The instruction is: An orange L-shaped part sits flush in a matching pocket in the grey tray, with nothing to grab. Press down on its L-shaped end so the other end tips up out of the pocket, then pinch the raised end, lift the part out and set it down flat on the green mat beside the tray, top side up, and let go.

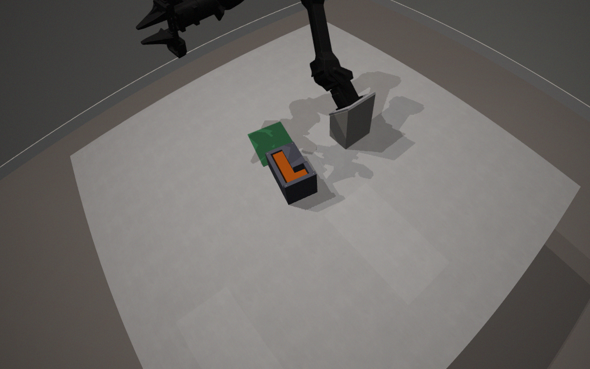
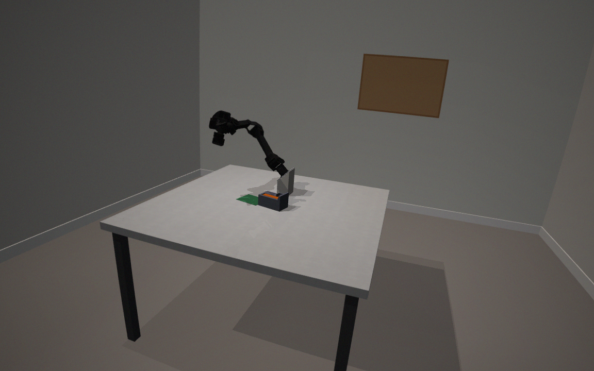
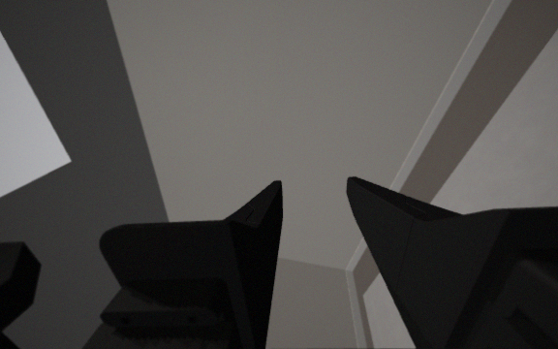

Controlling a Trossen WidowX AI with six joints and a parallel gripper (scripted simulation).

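The orange L-shaped part is 13 cm behind my gripper tip, 31 cm to the left of it and 39 cm below it. From my gripper tip the other things lie so: green mat 19 cm behind, 15 cm to the left, 45 cm below.
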